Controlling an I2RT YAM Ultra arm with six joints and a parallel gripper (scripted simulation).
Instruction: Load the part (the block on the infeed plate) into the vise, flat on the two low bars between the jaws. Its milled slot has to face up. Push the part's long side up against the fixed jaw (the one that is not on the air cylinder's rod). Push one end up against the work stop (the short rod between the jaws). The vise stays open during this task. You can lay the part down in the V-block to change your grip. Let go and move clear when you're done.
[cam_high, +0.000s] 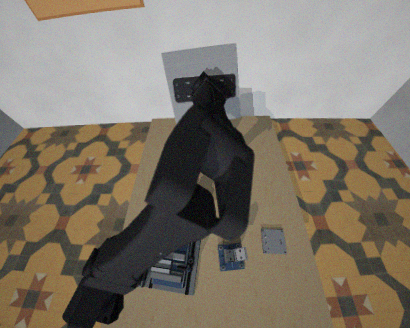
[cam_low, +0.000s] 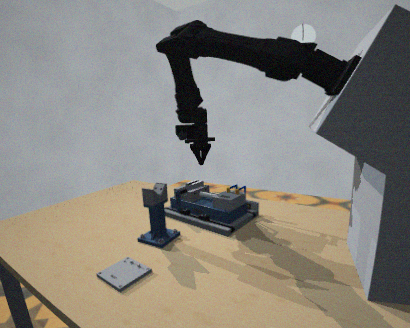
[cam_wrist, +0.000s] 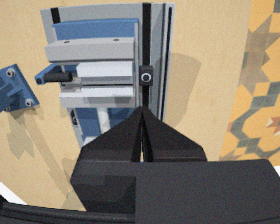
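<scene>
Now: hand 1 cm short of the part, 4 cm to the right of it and 7 cm above it. From my hand the other things lie so: fixed jaw (4 cm ahead, 5 cm to the left, 10 cm below); then moving jaw (2 cm behind, 7 cm to the left, 10 cm below); then work stop (2 cm ahead, 10 cm to the left, 8 cm below).
</scene>
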